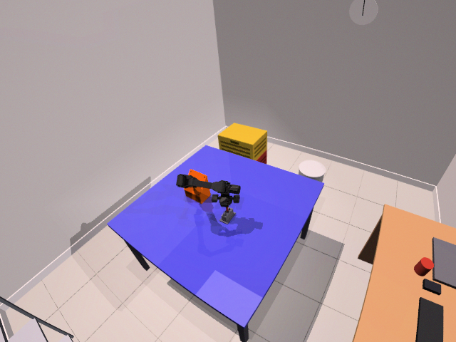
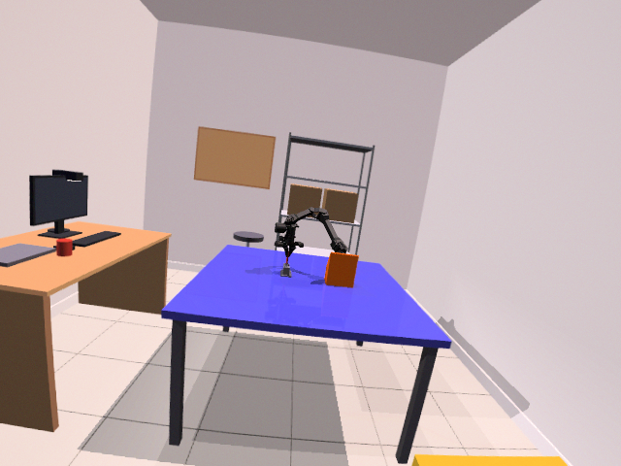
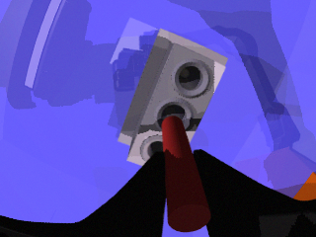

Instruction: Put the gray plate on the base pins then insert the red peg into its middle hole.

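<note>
The gray plate lies 70 mm below my gripper tip. Also, from my gripper tip: red peg right at my gripper tip; base 100 mm below.
</note>
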